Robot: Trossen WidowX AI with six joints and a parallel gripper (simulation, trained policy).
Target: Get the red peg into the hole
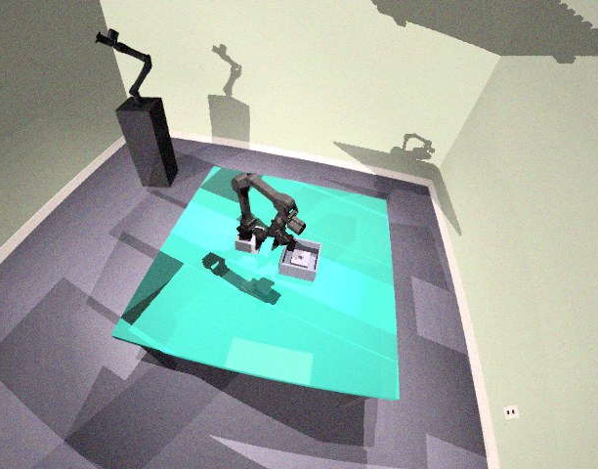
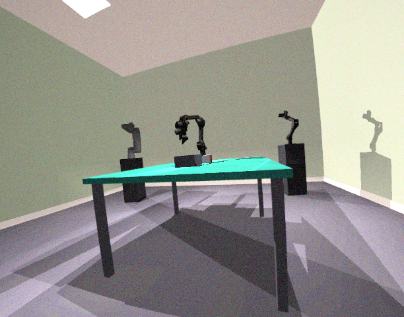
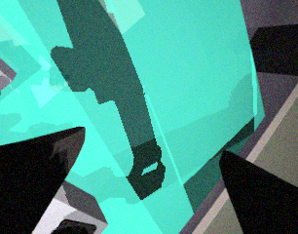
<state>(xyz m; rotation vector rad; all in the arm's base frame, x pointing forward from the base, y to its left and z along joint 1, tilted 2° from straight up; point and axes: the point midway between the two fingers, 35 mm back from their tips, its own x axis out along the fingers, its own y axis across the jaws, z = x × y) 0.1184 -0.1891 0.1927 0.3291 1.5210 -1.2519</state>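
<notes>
Right now my gripper tip is 300 mm to the right of the red peg, 200 mm above it and 70 mm short of it. Round my gripper tip: grey box 210 mm below, 190 mm ahead, 100 mm to the left; then light plate 190 mm below, 190 mm ahead, 100 mm to the left.
</notes>
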